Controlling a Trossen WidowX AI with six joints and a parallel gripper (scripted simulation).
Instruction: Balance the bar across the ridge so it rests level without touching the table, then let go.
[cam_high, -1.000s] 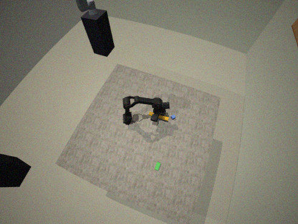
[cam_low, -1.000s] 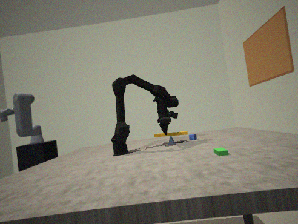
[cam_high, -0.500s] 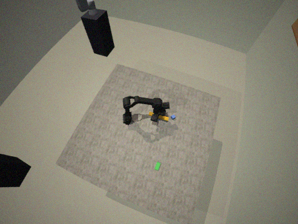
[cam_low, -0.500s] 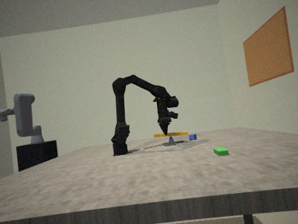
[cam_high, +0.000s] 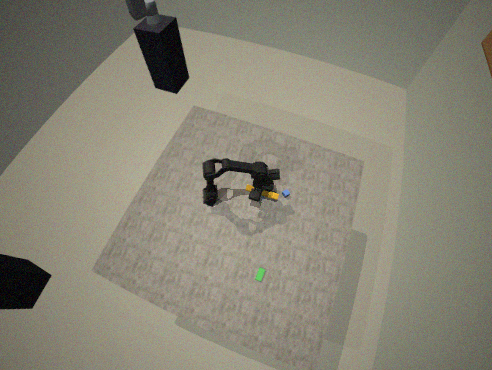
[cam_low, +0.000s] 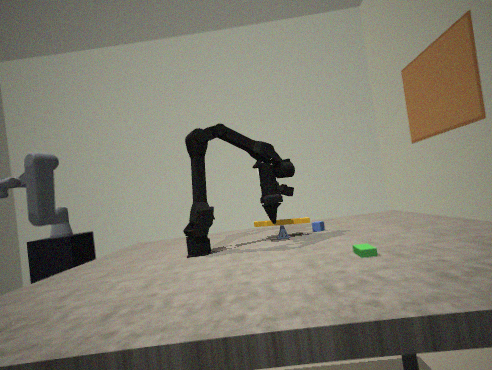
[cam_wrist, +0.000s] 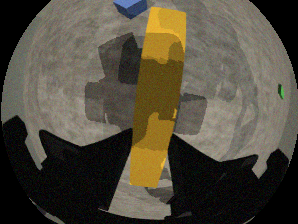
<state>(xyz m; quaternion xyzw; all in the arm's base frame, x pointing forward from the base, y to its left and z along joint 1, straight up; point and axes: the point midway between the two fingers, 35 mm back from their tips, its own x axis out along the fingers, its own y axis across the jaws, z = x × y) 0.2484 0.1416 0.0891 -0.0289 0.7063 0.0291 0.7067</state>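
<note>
My gripper tip is now 30 mm short of the yellow bar. From my gripper tip the other things lie so: green block: 180 mm ahead, 430 mm to the right, 50 mm below; then blue cube: 160 mm ahead, 70 mm to the left, 40 mm below.
</note>
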